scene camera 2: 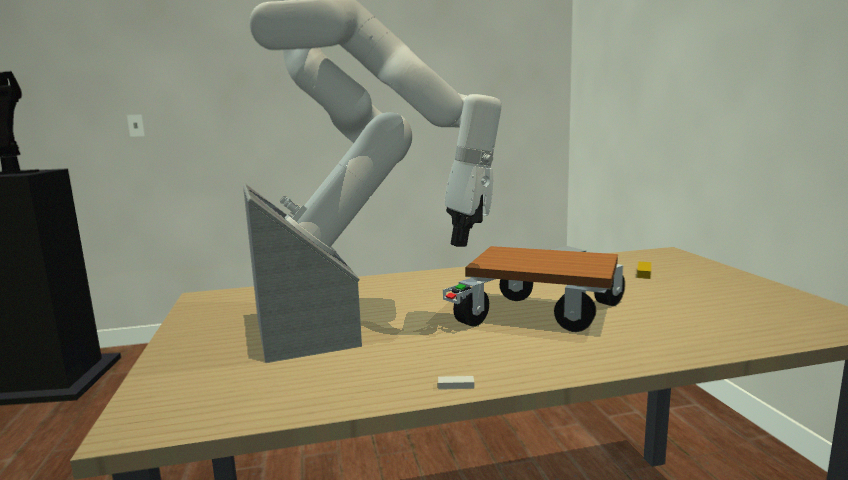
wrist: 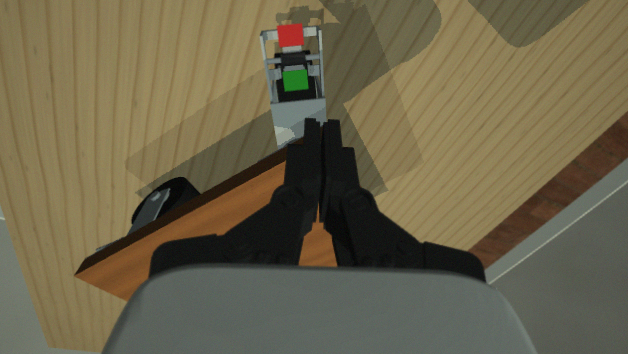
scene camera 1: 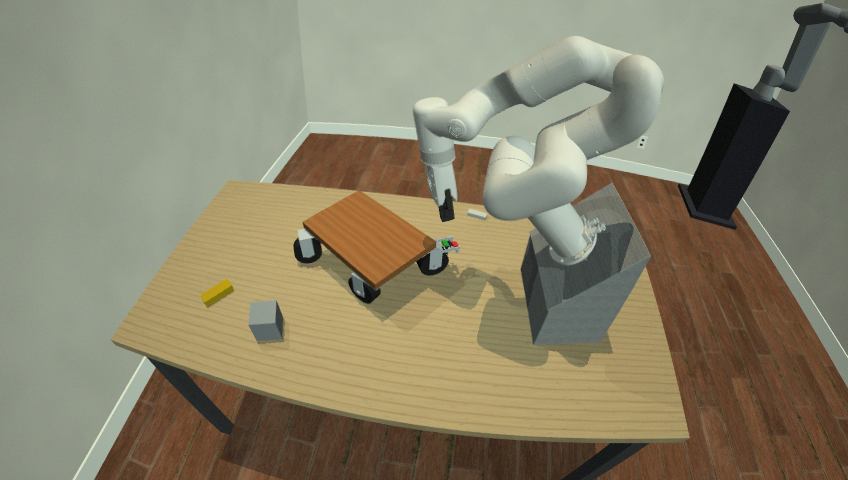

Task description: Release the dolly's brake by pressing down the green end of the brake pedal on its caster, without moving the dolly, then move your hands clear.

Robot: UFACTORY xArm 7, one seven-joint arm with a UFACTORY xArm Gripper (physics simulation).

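Observation:
The dolly [scene camera 1: 368, 234] [scene camera 2: 544, 264] [wrist: 225, 202] has a brown wooden deck on black-wheeled casters. The brake pedal sticks out from one caster toward the arm's base. Its green end [scene camera 1: 445, 243] [scene camera 2: 460, 286] [wrist: 295, 80] is nearer the deck, and its red end [scene camera 1: 454, 244] [scene camera 2: 451, 295] [wrist: 290, 35] is at the outer side of the metal frame. My gripper [scene camera 1: 446, 220] [scene camera 2: 458, 244] [wrist: 319, 142] is shut and empty, pointing down. It hangs above the dolly's corner near the pedal, apart from both. In the wrist view the fingertips show below the green end, over the caster's grey plate.
The grey pedestal [scene camera 1: 574, 324] [scene camera 2: 309, 309] of the arm stands on the table [scene camera 1: 416, 380] [scene camera 2: 238, 404]. A white bar [scene camera 1: 477, 214] [scene camera 2: 455, 382] lies near one table edge. A yellow bar [scene camera 1: 217, 292] [scene camera 2: 643, 270] and a grey cube [scene camera 1: 266, 321] are beyond the dolly.

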